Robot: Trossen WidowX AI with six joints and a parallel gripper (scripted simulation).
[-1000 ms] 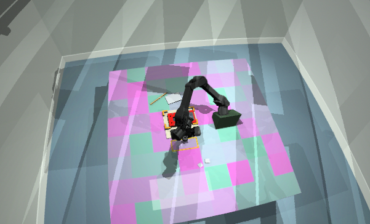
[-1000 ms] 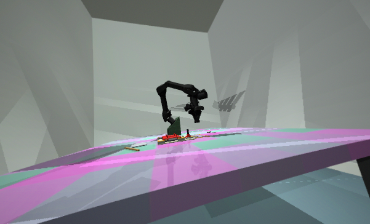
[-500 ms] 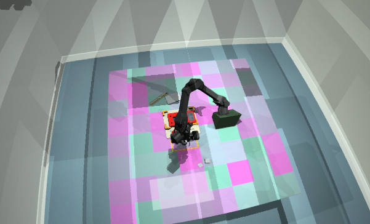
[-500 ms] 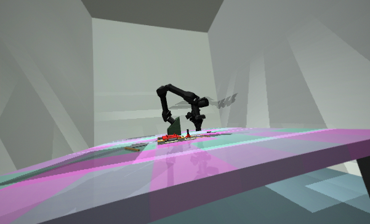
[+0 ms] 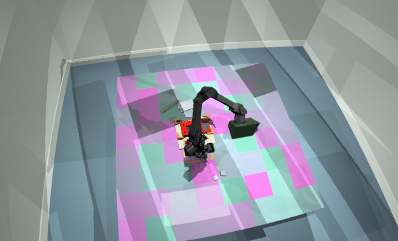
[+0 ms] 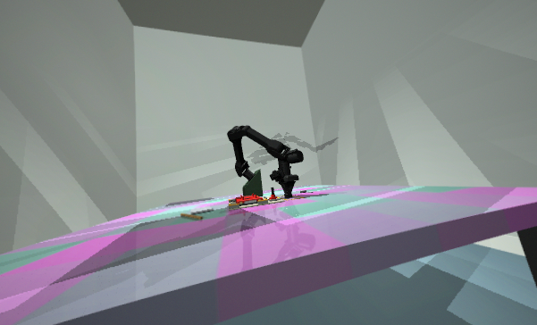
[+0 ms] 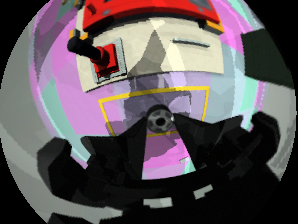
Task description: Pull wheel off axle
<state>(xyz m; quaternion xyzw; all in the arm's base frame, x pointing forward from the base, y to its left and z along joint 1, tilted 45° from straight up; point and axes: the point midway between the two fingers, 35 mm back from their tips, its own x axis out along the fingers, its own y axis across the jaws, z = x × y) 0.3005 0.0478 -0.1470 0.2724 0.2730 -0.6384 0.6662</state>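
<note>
Right now my gripper tip is right at the grey wheel. Round my gripper tip: pencil (41 cm to the right, 14 cm ahead, 1 cm below); red axle (9 cm to the right, 6 cm ahead, 3 cm above).
</note>
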